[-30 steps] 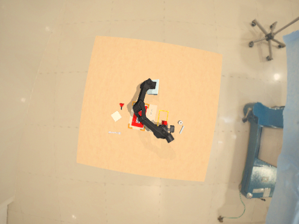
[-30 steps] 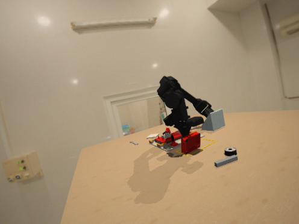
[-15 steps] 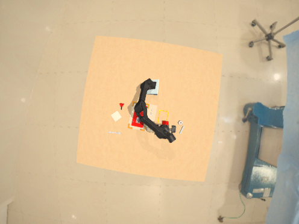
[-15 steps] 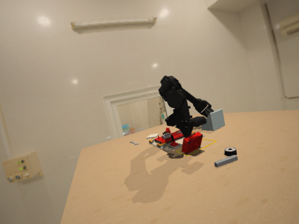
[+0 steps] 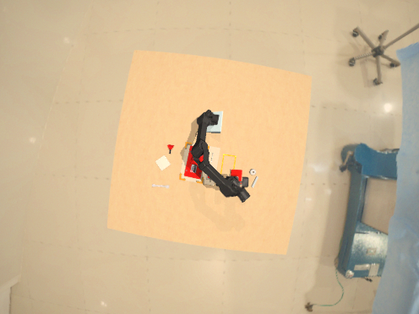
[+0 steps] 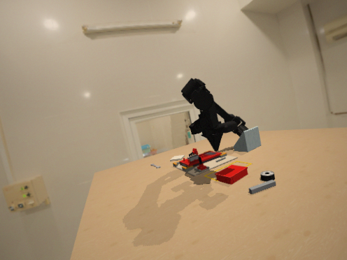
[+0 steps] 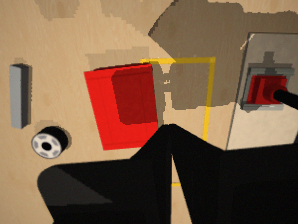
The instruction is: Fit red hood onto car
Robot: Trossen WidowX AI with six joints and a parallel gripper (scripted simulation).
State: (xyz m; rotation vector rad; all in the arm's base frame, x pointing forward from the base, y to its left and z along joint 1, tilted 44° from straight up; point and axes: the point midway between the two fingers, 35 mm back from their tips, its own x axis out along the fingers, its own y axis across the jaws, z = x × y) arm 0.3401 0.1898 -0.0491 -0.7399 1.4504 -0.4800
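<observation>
Right now the red hood is 80 mm below my gripper tip, 40 mm to the left of it and 20 mm behind it. Round my gripper tip: thin grey piece: 440 mm to the right, 140 mm ahead, 100 mm below; white square: 450 mm to the right, 90 mm below, 10 mm behind; black-and-white roller: 140 mm to the left, 90 mm below, 70 mm behind.
</observation>
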